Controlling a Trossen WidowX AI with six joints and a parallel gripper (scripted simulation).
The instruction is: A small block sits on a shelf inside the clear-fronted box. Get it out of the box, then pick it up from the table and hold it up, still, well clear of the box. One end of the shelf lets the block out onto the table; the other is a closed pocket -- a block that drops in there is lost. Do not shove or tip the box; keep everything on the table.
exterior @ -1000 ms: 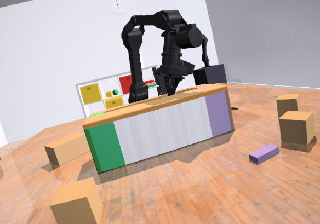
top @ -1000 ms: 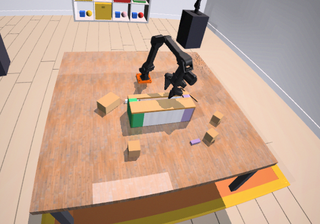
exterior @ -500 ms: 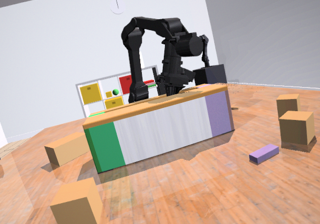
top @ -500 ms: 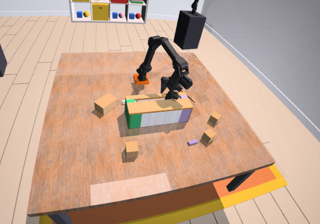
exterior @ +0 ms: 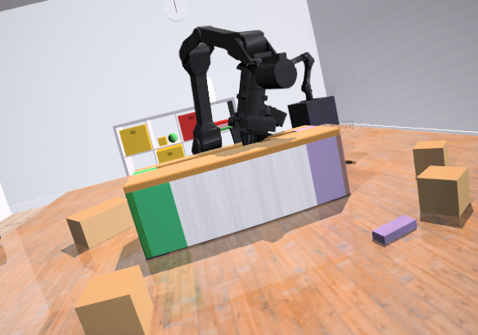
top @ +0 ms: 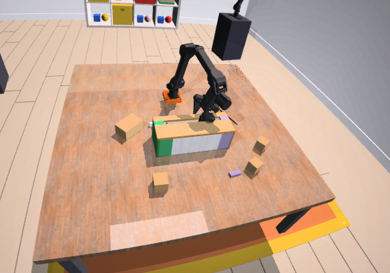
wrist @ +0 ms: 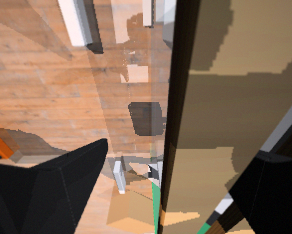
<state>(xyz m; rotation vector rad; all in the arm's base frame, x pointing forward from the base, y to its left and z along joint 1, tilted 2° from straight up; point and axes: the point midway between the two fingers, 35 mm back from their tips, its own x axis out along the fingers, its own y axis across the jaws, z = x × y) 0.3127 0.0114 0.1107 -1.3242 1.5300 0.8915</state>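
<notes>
Now: gripper tip 40 mm to the left of the long box, 30 mm short of it and 20 mm above it. The rest, counted from my gripper tip: tan box: 330 mm to the right, 100 mm behind, 50 mm below; then flat purple block: 320 mm ahead, 80 mm below, 70 mm to the left.
</notes>
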